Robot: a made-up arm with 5 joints.
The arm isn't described. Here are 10 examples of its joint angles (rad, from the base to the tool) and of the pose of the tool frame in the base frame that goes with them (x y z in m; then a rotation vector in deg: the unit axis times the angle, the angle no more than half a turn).
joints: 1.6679 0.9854 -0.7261 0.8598 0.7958
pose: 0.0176 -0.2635 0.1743 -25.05 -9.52 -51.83
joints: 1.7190 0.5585 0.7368 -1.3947 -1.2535
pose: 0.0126 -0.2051 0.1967 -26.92 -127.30 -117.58
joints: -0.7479 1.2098 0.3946 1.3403 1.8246
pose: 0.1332 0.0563 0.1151 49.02 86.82 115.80
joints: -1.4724 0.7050 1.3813 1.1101 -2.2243
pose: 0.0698 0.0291 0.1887 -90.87 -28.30 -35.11
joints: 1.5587 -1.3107 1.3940 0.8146 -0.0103
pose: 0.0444 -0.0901 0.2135 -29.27 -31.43 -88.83
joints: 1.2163 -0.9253 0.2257 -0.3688 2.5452
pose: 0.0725 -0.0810 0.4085 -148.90 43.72 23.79
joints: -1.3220 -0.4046 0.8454 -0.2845 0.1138
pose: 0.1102 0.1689 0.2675 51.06 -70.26 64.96
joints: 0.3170 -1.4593 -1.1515 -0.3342 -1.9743
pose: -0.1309 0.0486 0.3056 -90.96 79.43 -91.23
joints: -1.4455 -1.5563 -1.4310 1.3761 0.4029
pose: 0.0478 -0.1527 0.3067 -92.66 152.61 2.83
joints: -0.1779 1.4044 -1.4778 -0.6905 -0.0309
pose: 0.3422 0.0396 0.2543 17.18 -132.69 2.81
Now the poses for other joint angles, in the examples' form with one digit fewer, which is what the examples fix.
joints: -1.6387 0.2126 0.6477 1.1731 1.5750
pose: 0.058 0.135 0.183 2.3 -40.9 -173.9
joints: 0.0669 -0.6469 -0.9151 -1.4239 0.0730
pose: 0.002 -0.008 0.414 4.5 98.8 -1.8
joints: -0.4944 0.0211 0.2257 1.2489 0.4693
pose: 0.215 0.073 0.235 0.2 -4.5 52.4
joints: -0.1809 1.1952 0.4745 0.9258 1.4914
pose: 0.152 0.006 0.098 38.4 52.6 84.0
